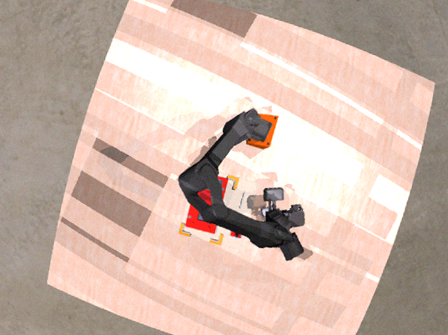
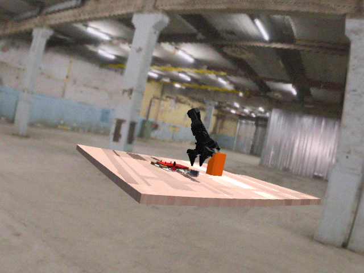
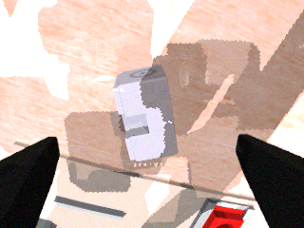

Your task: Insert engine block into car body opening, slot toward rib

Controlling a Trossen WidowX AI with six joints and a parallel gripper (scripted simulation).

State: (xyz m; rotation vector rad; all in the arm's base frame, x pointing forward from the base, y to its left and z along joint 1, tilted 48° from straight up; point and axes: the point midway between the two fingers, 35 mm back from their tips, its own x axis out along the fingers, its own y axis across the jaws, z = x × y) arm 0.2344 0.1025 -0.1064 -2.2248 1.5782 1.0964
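Now: gripper tip 40 mm above the grey engine block.
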